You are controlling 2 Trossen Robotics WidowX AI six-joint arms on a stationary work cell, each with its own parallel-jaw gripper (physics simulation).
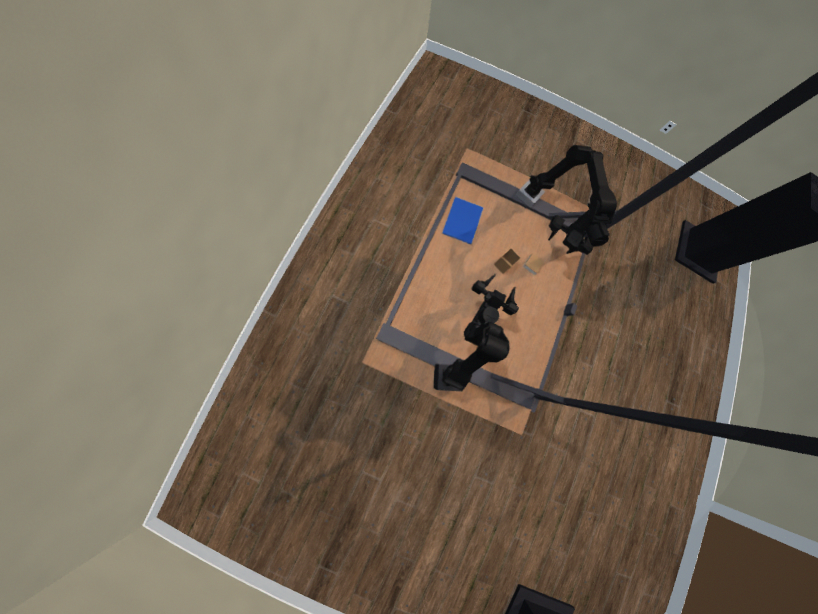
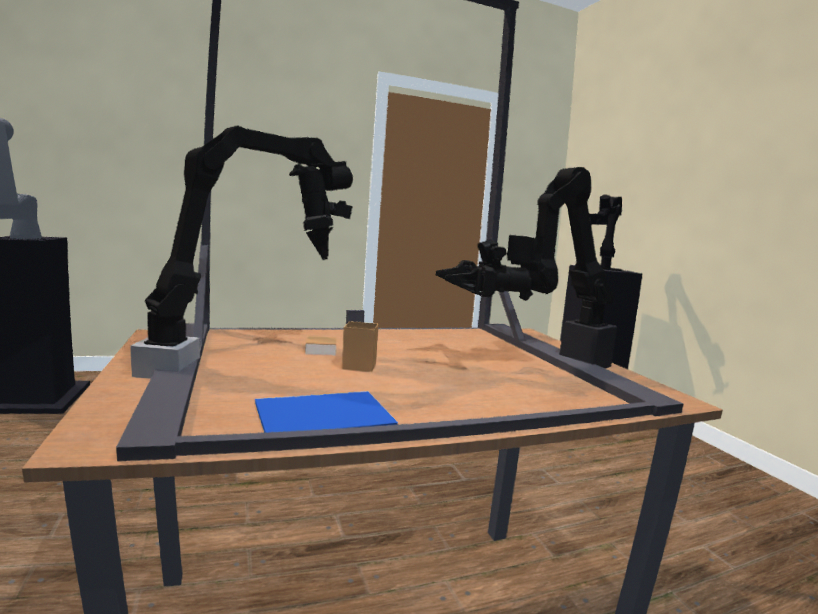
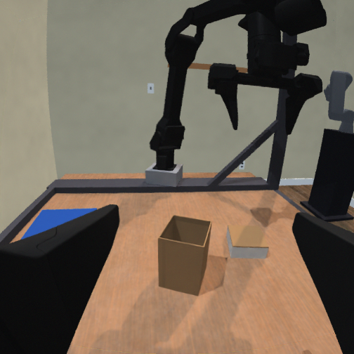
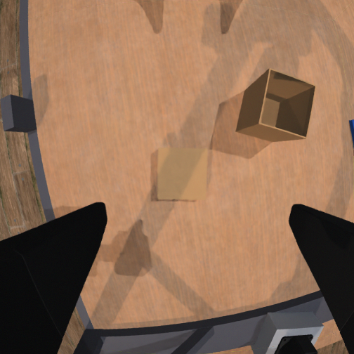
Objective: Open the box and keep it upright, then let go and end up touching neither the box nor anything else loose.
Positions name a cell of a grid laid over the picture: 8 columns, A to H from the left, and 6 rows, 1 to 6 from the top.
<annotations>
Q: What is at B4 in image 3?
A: A blue mat.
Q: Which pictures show my right gripper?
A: Image 1, image 2, image 3 and image 4: all of them.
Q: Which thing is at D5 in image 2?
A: A blue mat.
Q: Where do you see a dark frame rail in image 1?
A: At D4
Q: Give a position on a brown box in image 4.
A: G2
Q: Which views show my left gripper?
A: Image 1, image 2 and image 3 only.
</annotations>
